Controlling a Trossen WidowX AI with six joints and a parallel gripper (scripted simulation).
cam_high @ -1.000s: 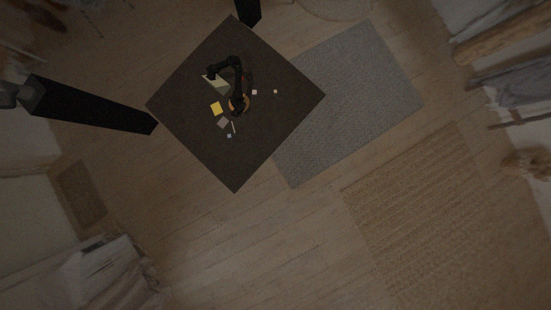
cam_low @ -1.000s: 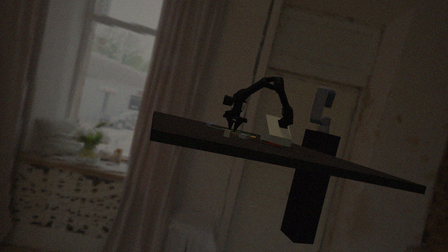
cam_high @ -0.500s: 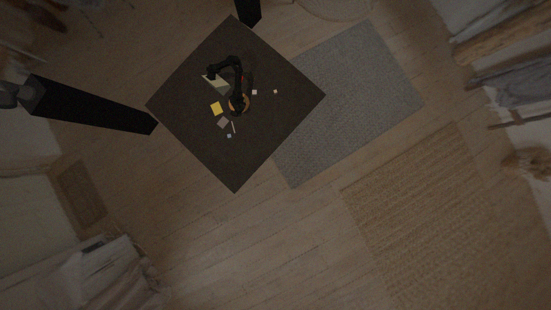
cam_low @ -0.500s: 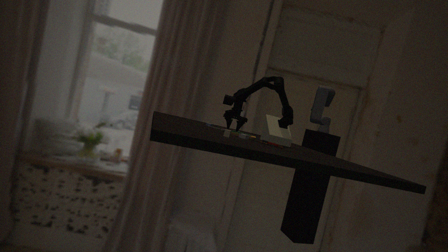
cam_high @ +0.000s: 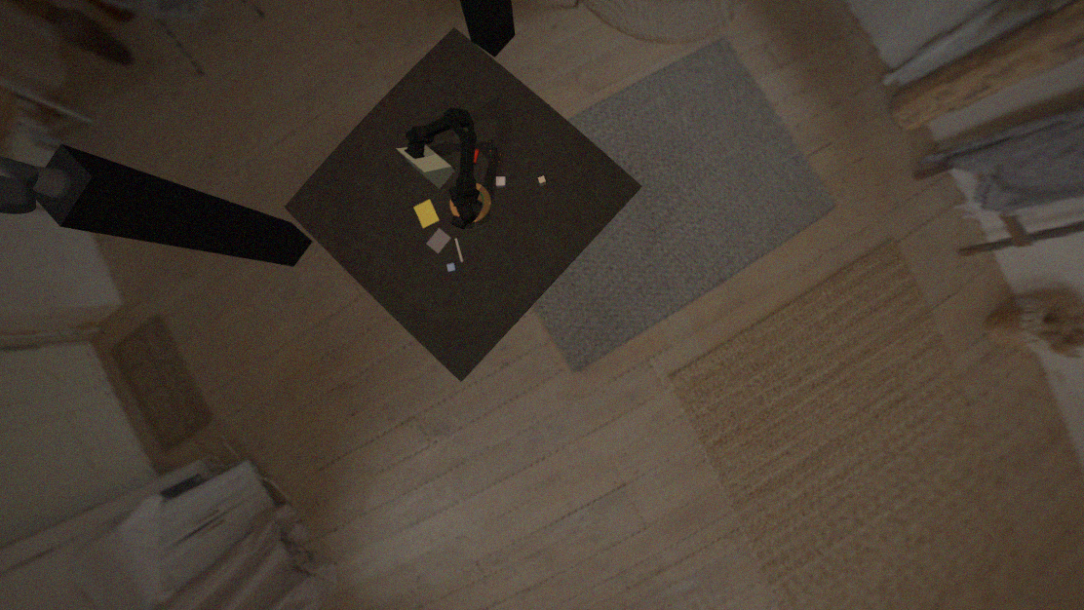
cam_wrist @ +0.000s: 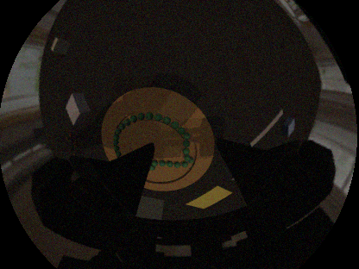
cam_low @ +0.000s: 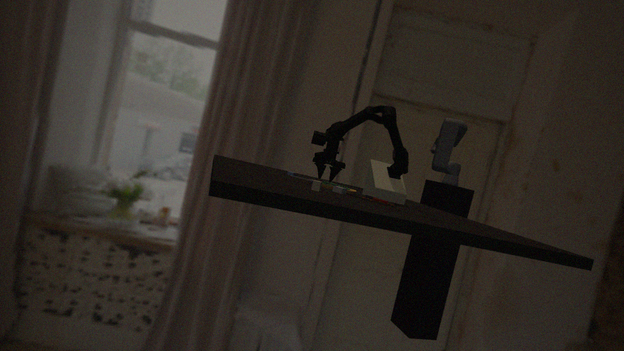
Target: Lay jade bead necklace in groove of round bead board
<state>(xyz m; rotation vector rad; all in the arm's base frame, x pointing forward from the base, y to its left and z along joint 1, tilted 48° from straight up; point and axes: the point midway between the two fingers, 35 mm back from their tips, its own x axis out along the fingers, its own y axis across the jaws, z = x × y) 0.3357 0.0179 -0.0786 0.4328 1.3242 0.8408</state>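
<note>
Now: the round bead board 40 mm behind my gripper tip, 40 mm to the left of it and 20 mm below it. Also, from my gripper tip: white stick: 60 mm ahead, 170 mm to the right, 30 mm below; then grey-white block: 10 mm ahead, 210 mm to the left, 20 mm below; then grey square: 50 mm behind, 200 mm to the right, 30 mm below.
</note>
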